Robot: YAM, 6 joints.
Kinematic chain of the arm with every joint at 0, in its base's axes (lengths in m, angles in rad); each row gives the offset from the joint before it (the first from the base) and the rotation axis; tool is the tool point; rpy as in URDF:
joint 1: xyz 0 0 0.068 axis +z
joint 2: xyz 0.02 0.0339 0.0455 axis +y
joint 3: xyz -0.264 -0.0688 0 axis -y
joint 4: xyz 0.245 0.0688 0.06 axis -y
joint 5: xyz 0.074 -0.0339 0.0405 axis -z
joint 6: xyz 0.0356 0 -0.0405 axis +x
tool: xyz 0 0 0 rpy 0 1.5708 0
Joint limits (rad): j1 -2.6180..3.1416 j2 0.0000..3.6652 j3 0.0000..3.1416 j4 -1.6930..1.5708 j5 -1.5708..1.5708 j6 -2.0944..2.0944
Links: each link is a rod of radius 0.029 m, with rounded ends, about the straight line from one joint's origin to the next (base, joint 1, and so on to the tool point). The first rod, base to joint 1, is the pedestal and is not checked.
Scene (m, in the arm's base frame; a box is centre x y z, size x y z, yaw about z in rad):
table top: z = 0
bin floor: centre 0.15 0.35 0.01 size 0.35 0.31 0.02 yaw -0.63
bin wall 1: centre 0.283 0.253 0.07 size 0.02 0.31 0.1 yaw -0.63
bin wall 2: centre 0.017 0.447 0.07 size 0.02 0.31 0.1 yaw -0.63
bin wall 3: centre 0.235 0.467 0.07 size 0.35 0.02 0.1 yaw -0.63
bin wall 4: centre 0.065 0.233 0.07 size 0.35 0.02 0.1 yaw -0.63
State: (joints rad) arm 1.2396 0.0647 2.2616 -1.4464 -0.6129 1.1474
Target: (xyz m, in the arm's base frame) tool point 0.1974 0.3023 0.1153
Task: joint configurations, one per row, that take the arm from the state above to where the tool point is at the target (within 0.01 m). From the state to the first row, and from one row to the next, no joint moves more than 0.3 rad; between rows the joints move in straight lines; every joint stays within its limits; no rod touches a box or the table.
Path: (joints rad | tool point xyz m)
1: 1.1976 0.3628 2.1424 -1.3983 -0.5963 1.1474 | -0.1062 -0.2164 0.4729
2: 1.1555 0.6608 2.0232 -1.3503 -0.5798 1.1474 | -0.0552 -0.0769 0.5289
3: 1.1135 0.9589 1.9040 -1.3022 -0.5632 1.1474 | 0.0098 0.0629 0.5269
4: 1.0714 1.2569 1.7848 -1.2542 -0.5466 1.1474 | 0.0786 0.1827 0.4705
5: 1.0294 1.5550 1.6656 -1.2061 -0.5301 1.1474 | 0.1395 0.2669 0.3710
6: 0.9873 1.8530 1.5463 -1.1581 -0.5135 1.1474 | 0.1817 0.3070 0.2459
7: 0.9453 2.1511 1.4271 -1.1100 -0.4969 1.1474 | 0.1974 0.3023 0.1153

